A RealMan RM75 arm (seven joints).
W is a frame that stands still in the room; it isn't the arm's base.
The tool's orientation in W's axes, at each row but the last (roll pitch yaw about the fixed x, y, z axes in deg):
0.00 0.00 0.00
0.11 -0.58 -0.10
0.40 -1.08 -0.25
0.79 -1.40 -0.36
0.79 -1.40 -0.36
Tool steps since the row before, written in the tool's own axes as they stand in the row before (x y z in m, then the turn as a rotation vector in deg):
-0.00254 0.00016 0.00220 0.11 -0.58 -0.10
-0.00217 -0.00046 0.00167 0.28 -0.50 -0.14
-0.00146 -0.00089 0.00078 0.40 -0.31 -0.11
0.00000 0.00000 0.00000 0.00 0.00 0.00
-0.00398 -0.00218 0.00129 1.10 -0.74 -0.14
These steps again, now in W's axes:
-0.00254 0.00016 0.00220 0.11 -0.58 -0.10
-0.00219 -0.00046 0.00165 0.28 -0.50 -0.14
-0.00148 -0.00089 0.00075 0.40 -0.31 -0.10
0.00000 0.00000 0.00000 0.00 0.00 0.00
-0.00402 -0.00217 0.00116 1.10 -0.74 -0.12

